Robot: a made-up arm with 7 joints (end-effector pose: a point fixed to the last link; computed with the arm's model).
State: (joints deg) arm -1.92 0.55 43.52 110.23 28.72 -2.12 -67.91
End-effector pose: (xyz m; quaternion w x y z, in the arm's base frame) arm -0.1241 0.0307 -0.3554 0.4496 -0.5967 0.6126 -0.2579
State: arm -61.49 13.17 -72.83 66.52 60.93 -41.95 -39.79
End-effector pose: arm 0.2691 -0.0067 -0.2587 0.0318 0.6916 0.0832 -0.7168
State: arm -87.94 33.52 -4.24 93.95 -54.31 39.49 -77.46
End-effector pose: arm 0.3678 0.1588 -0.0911 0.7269 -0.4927 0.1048 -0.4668
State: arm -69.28 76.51 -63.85 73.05 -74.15 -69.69 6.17
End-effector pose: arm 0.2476 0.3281 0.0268 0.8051 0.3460 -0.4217 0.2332
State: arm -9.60 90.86 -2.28 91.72 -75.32 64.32 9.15
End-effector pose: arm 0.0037 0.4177 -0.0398 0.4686 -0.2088 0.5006 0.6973
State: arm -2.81 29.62 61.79 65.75 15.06 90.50 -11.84
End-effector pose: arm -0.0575 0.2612 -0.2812 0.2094 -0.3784 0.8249 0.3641
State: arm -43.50 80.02 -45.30 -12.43 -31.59 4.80 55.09
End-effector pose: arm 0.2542 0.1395 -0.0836 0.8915 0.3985 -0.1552 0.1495
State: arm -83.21 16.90 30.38 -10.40 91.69 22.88 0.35
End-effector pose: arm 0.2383 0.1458 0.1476 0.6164 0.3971 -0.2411 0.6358
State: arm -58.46 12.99 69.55 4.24 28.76 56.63 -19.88
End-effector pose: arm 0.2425 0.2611 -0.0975 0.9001 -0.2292 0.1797 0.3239
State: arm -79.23 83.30 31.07 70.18 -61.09 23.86 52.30
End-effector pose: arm 0.1857 0.3897 0.1075 0.6209 -0.4721 -0.0637 0.6225
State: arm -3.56 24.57 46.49 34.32 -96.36 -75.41 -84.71
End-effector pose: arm 0.0255 0.3146 -0.2135 0.8155 0.2212 -0.4815 0.2328
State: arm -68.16 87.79 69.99 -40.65 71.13 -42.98 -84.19
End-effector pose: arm -0.0194 0.1209 0.1663 0.1979 0.7444 0.2175 0.5995
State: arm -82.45 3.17 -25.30 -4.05 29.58 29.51 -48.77
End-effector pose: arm 0.2563 -0.1039 0.0915 0.7132 0.4794 -0.2492 -0.4465
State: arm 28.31 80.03 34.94 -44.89 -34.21 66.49 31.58
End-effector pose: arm 0.1395 0.1939 -0.0469 0.7550 0.5642 0.2532 0.2182
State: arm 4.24 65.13 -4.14 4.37 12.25 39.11 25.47
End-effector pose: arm 0.1574 0.2840 -0.1639 0.6164 0.6941 0.2781 0.2468
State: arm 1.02 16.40 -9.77 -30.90 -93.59 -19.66 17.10
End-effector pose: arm 0.1662 0.0810 -0.1404 0.7348 -0.6767 -0.0140 0.0444
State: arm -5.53 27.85 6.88 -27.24 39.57 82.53 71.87
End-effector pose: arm 0.1620 0.1857 -0.1396 0.3630 0.5603 0.0997 0.7378
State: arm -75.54 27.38 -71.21 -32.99 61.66 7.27 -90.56
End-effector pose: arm 0.1471 -0.1055 -0.0322 0.0715 0.8839 -0.1256 -0.4448
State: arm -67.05 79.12 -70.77 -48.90 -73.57 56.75 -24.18
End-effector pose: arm 0.1599 0.0592 -0.0891 0.5251 0.2420 0.5137 -0.6339
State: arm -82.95 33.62 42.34 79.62 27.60 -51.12 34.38
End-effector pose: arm 0.3637 0.1943 -0.0080 0.8219 0.0235 -0.3914 0.4133
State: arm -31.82 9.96 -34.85 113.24 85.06 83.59 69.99
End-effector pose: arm 0.0992 0.1880 -0.2956 0.1474 -0.9815 0.1106 0.0527
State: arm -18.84 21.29 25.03 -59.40 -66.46 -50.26 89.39
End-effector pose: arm 0.0931 0.1435 0.0133 0.4430 -0.7851 -0.3317 0.2781
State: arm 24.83 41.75 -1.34 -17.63 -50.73 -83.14 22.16
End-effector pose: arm 0.0721 0.1871 -0.1363 0.8496 -0.1836 -0.4466 0.2122
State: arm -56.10 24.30 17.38 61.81 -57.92 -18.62 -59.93
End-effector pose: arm 0.3340 0.1923 -0.1589 0.8925 -0.2884 -0.2658 -0.2228
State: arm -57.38 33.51 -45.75 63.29 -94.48 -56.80 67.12
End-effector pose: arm 0.3253 0.1679 -0.1573 0.6730 -0.2852 -0.0964 0.6756
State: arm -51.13 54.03 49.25 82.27 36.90 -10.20 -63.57
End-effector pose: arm 0.2289 0.3555 -0.1308 0.9332 0.1013 0.3069 -0.1570
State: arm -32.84 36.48 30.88 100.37 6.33 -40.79 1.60
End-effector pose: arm 0.1404 0.2733 -0.2829 0.9131 0.1331 0.2593 0.2852
